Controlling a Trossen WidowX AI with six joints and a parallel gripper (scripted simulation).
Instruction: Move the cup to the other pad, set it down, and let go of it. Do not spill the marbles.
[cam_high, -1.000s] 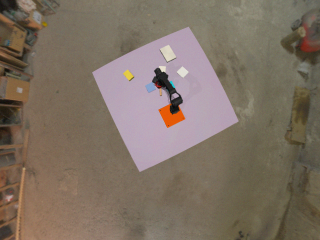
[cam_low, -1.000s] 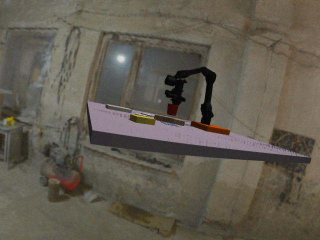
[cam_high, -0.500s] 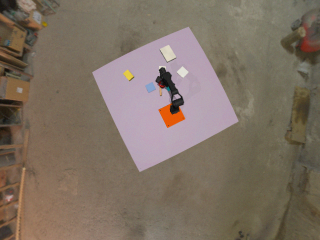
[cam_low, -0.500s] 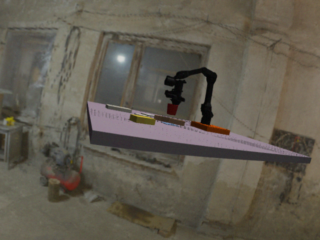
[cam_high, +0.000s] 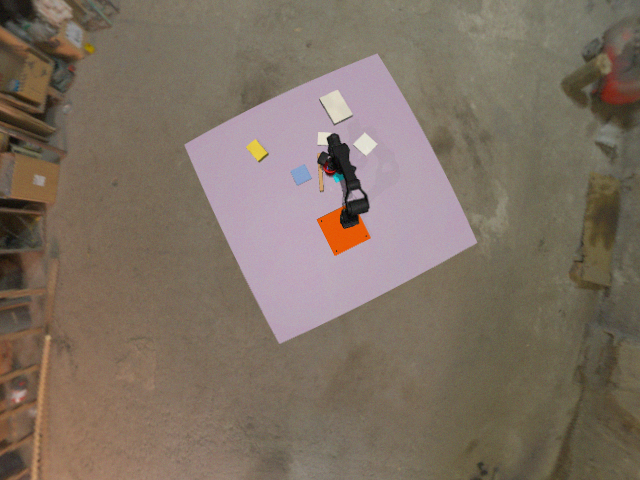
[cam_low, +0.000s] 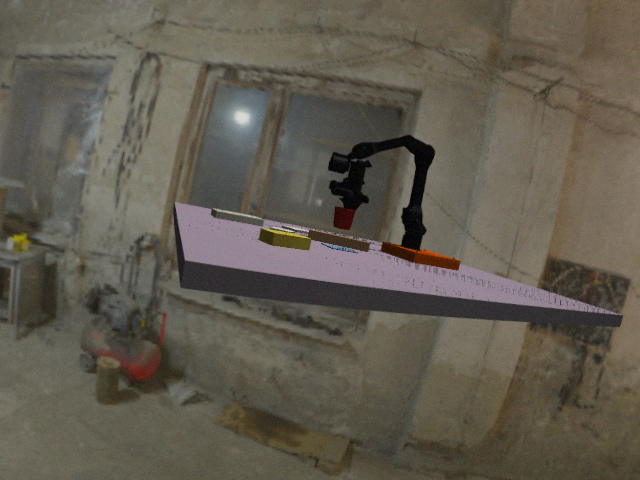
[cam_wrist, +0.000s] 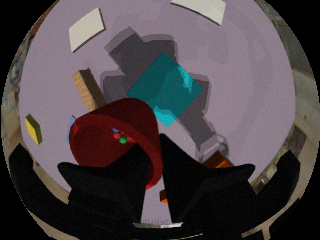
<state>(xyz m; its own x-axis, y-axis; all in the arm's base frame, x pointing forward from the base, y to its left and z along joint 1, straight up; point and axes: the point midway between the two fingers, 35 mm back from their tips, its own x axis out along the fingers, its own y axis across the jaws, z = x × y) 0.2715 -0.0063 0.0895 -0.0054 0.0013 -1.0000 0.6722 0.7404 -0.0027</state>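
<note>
My gripper tip is 100 mm above the cyan pad, 30 mm to the left of it and 10 mm short of it. The rest, counted from my gripper tip: wooden bar 90 mm below, 70 mm to the left, 30 mm ahead; cup 20 mm to the left, 20 mm ahead; blue pad 180 mm to the left, 100 mm below, 50 mm ahead.
</note>
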